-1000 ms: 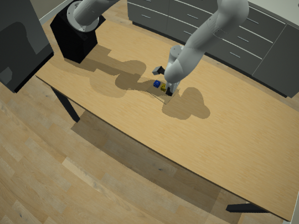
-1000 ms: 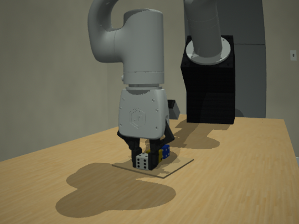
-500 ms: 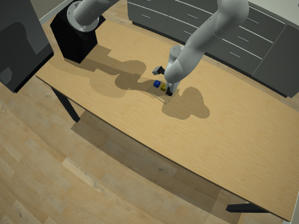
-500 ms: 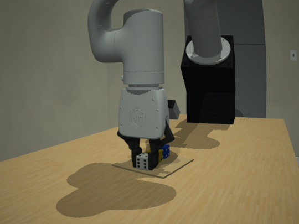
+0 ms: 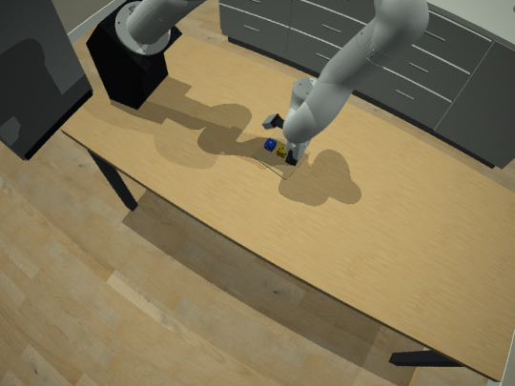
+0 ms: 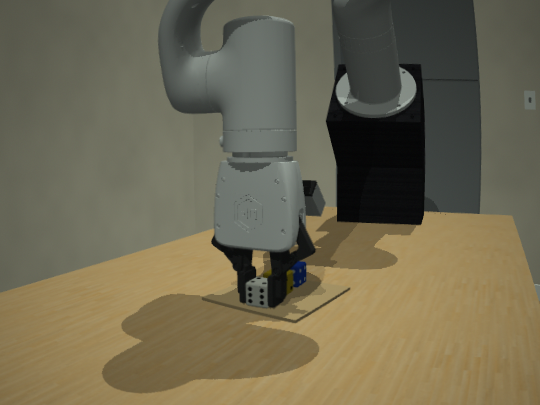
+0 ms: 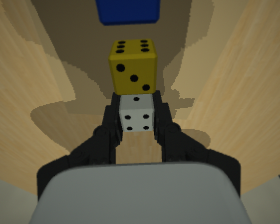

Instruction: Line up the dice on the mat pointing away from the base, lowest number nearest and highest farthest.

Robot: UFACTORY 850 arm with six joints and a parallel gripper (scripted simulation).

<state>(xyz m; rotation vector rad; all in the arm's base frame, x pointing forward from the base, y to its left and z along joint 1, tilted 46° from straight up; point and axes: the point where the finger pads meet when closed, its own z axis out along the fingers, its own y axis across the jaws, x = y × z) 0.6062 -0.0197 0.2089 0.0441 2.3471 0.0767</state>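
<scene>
My gripper is now 1 cm above the white die. Round my hand: tan mat (4 cm behind, 2 cm below); then blue die (9 cm behind, 1 cm below); then yellow die (5 cm behind, 1 cm below).
</scene>
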